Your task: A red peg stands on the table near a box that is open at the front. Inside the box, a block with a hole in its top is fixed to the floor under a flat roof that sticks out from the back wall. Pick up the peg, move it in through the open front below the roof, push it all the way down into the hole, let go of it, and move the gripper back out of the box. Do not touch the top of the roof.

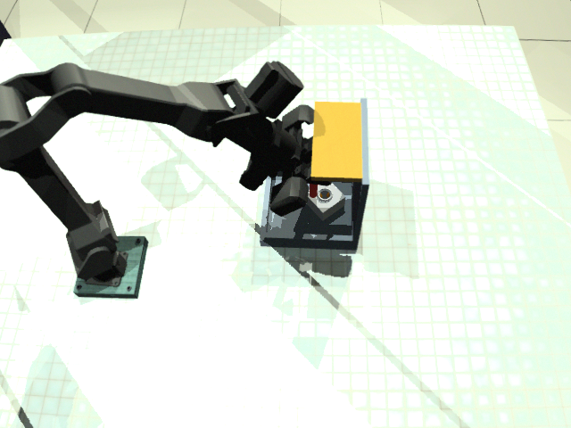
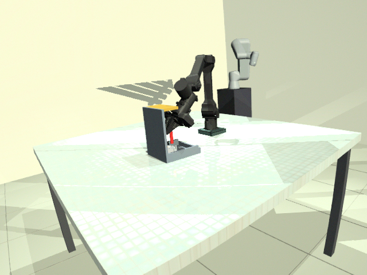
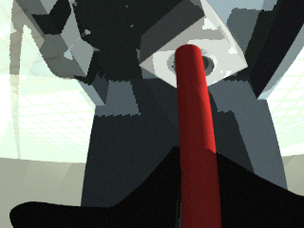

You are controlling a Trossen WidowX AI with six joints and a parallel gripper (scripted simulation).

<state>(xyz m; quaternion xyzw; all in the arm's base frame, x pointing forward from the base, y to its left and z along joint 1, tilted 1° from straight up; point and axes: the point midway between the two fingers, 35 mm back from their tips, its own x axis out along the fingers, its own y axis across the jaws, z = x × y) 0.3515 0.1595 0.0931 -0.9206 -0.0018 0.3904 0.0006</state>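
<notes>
The back wall is 5 cm ahead of my gripper tip and 2 cm above it. Round my gripper tip: roof (1 cm ahead, 11 cm above); red peg (3 cm behind, 1 cm below).
</notes>
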